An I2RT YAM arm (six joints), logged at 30 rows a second.
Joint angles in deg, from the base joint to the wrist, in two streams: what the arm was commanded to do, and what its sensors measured. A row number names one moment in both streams.
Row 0, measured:
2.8, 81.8, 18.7, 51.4, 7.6, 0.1
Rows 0 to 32, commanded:
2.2, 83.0, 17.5, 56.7, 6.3, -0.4
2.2, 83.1, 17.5, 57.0, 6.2, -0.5
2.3, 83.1, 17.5, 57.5, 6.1, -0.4
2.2, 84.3, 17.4, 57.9, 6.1, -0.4
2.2, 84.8, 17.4, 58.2, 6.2, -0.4
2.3, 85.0, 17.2, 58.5, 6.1, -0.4
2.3, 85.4, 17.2, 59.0, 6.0, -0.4
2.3, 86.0, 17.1, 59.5, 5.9, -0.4
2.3, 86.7, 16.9, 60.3, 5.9, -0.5
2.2, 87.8, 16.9, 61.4, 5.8, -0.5
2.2, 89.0, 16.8, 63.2, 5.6, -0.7
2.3, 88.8, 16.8, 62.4, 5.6, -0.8
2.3, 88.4, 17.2, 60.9, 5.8, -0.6
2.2, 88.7, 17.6, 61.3, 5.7, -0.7
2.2, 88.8, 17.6, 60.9, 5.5, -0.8
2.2, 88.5, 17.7, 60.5, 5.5, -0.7
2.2, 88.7, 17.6, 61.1, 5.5, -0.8
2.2, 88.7, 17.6, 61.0, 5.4, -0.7
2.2, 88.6, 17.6, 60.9, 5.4, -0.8
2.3, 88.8, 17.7, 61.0, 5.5, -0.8
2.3, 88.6, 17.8, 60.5, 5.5, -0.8
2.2, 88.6, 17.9, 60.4, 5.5, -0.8
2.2, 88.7, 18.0, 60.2, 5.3, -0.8
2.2, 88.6, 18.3, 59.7, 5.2, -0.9
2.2, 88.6, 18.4, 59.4, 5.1, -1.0
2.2, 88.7, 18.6, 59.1, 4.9, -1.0
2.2, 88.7, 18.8, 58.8, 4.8, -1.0
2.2, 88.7, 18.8, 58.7, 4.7, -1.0
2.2, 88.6, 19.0, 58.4, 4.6, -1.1
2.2, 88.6, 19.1, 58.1, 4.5, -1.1
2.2, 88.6, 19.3, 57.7, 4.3, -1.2
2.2, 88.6, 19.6, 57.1, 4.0, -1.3
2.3, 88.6, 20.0, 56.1, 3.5, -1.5
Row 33, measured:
2.8, 88.6, 18.3, 57.7, 5.3, -0.7
